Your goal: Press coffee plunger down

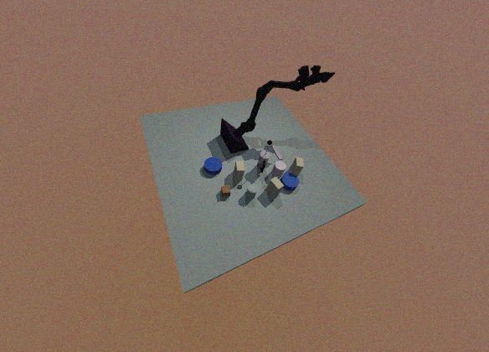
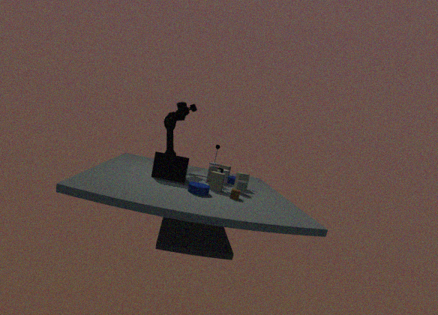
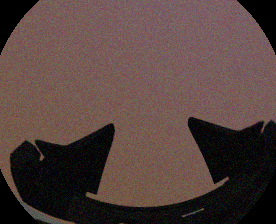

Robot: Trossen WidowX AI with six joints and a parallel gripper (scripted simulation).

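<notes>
Now: gripper tip 340 mm short of the coffee press, 540 mm to the left of it and 390 mm above it. Round my gripper tip: orange cube: 470 mm ahead, 850 mm to the right, 490 mm below.
</notes>
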